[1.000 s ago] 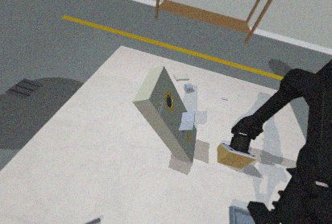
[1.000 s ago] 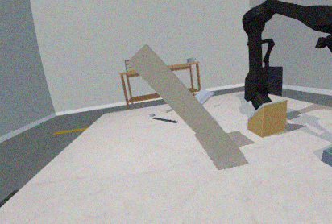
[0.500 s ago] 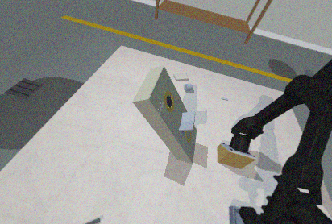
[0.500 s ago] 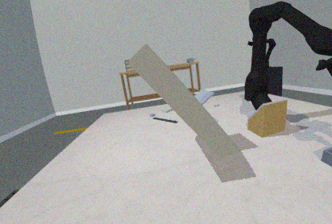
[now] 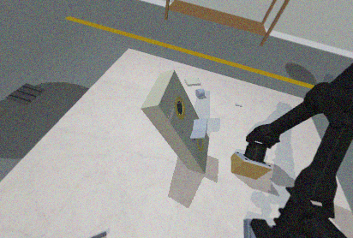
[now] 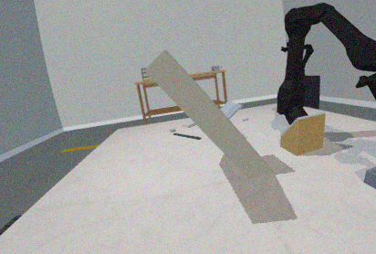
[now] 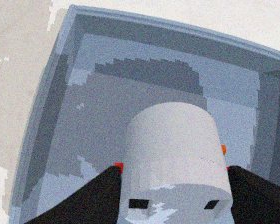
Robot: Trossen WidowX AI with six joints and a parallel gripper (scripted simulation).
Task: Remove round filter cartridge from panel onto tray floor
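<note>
Now: gripper tip right at the round filter cartridge. The rest, counted from my gripper tip: grey-green service panel (360 mm ahead, 290 mm to the right, 120 mm above); then flat white piece (350 mm ahead, 770 mm to the right, 40 mm below); then grey-blue tray (10 mm to the left, 40 mm below).
</note>
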